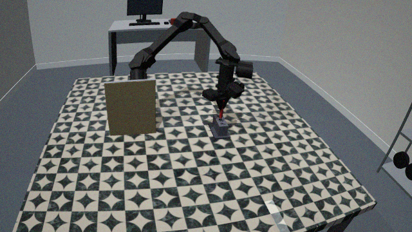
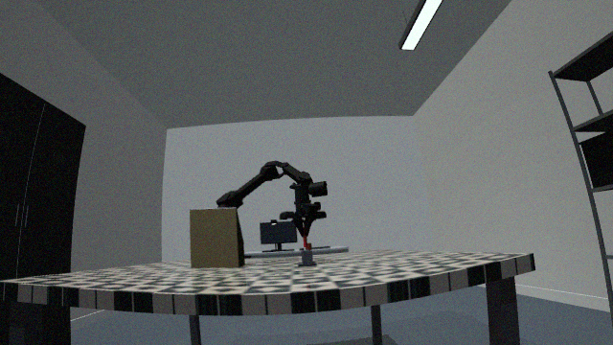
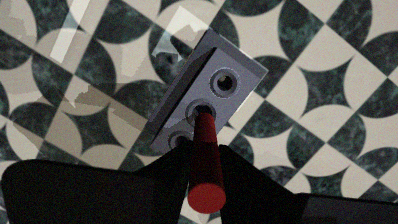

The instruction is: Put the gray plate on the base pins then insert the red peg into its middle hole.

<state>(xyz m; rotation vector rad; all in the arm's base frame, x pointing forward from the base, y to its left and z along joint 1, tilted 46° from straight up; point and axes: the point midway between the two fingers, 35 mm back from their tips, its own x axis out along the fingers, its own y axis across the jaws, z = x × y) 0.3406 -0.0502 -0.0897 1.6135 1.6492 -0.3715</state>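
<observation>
Right now my gripper tip is 7 cm above the gray plate. The rest, counted from my gripper tip: dark base 10 cm below; red peg right at my gripper tip.
</observation>
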